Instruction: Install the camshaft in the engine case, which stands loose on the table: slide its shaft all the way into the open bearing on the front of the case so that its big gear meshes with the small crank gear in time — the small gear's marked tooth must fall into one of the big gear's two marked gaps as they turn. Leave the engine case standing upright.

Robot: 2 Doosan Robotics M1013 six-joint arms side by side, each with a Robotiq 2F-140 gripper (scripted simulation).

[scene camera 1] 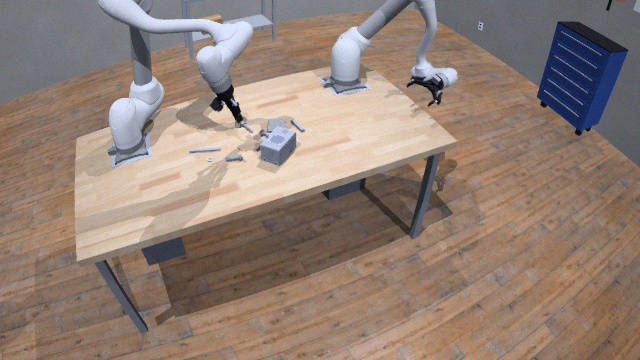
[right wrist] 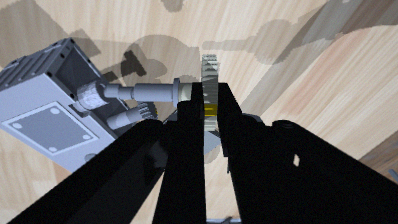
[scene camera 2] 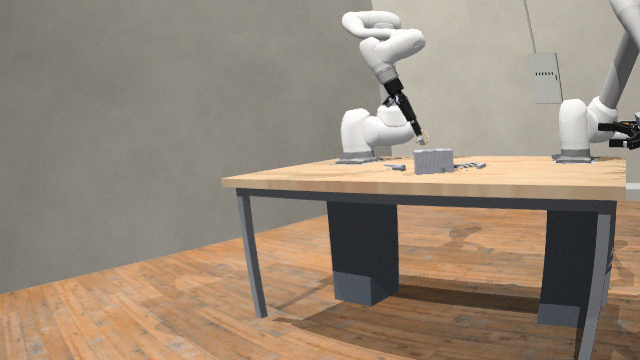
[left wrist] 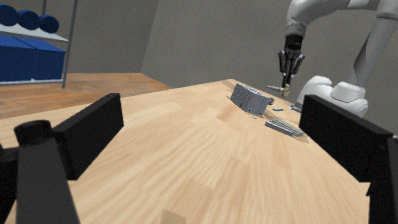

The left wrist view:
my left gripper: 211,110
my right gripper: 285,87
grey engine case: 247,98
